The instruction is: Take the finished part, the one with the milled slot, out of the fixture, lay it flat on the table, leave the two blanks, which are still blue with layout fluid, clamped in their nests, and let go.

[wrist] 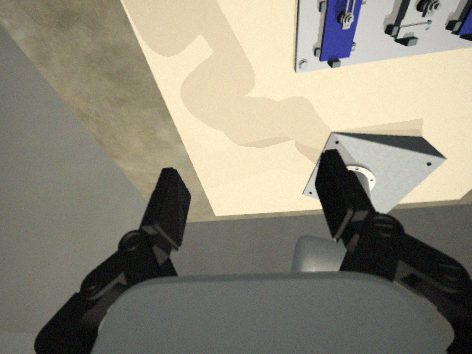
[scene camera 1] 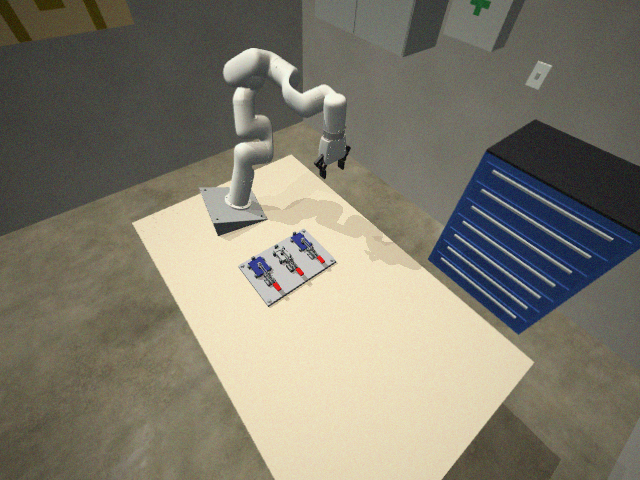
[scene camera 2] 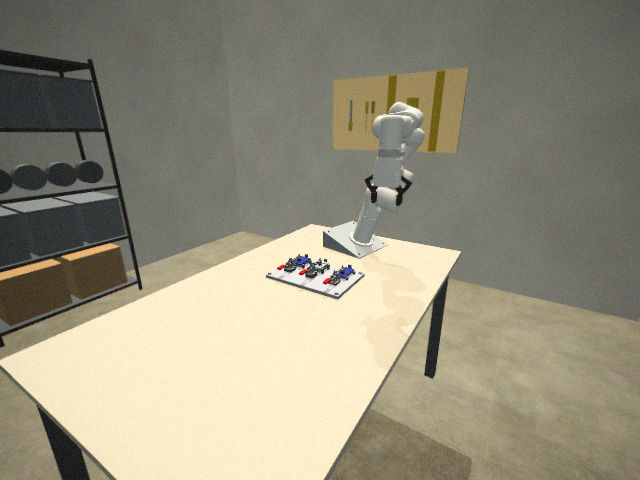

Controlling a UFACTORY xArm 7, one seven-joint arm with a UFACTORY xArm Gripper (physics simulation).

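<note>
The finished part, bare metal, sits in the middle nest of the grey fixture plate; its slot is too small to make out. One blue blank sits in the left nest in the scene views, the other blue blank in the right nest. Toggle clamps with red handles stand at the nests, their arms over the parts. My gripper is open and empty, high above and behind the fixture, apart from it.
The arm's wedge-shaped base stands on the table behind the fixture. A blue drawer cabinet stands beyond the table's right edge. A shelf rack stands on the left in scene view 2.
</note>
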